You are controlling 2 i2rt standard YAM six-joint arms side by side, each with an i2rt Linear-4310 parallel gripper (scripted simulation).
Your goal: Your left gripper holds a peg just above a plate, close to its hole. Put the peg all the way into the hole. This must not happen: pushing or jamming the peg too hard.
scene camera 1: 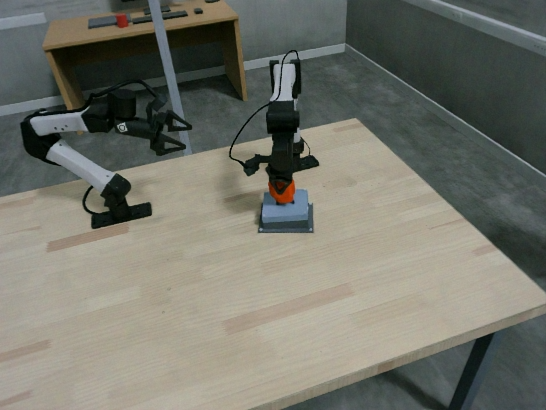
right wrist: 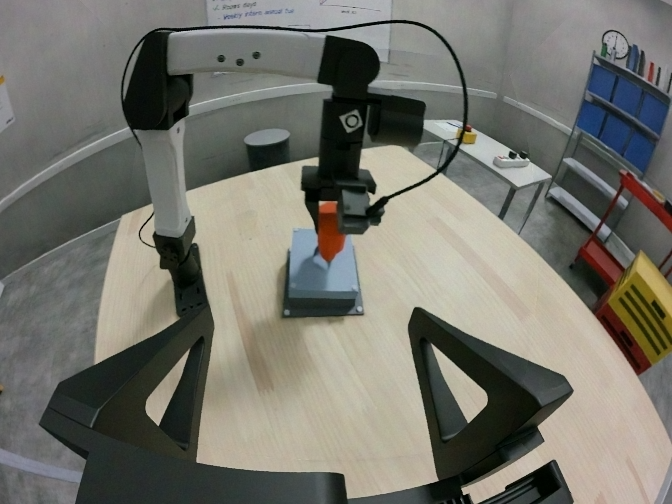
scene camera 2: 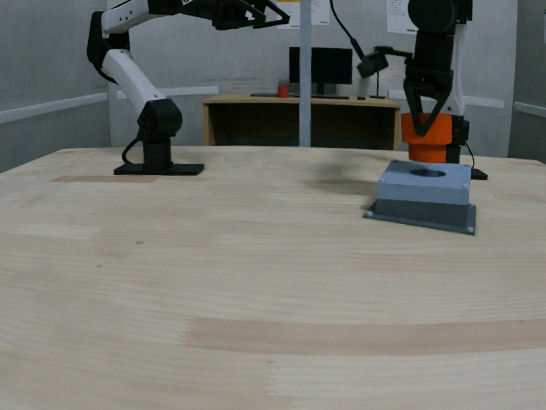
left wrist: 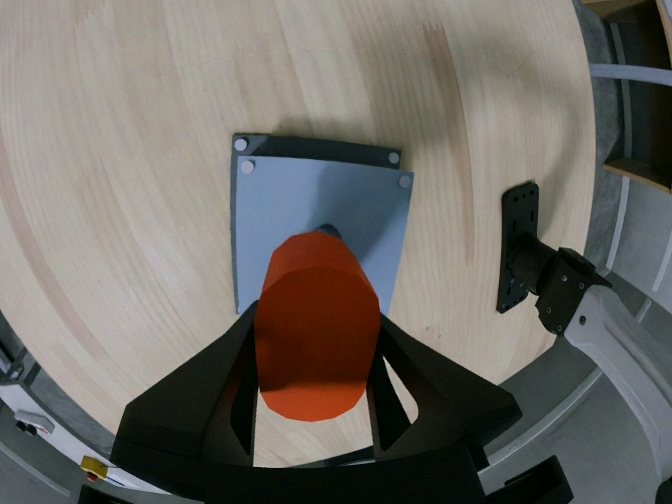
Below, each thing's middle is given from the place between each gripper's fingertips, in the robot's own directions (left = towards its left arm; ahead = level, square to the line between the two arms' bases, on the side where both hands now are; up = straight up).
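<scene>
I start from my left hand (scene camera 2: 422,132): the blue-grey plate (scene camera 2: 404,180) is 9 cm below it, 2 cm to the left of it and 1 cm behind it. The orange peg (scene camera 2: 431,149) is 2 cm below that same left hand and 1 cm to the left of it.
With the orange peg as the reference, my right hand (scene camera 2: 278,20) is 19 cm above it, 14 cm short of it and 23 cm to the right of it. The blue-grey plate, counted from my right hand, is 26 cm below, 13 cm ahead and 25 cm to the left.
</scene>
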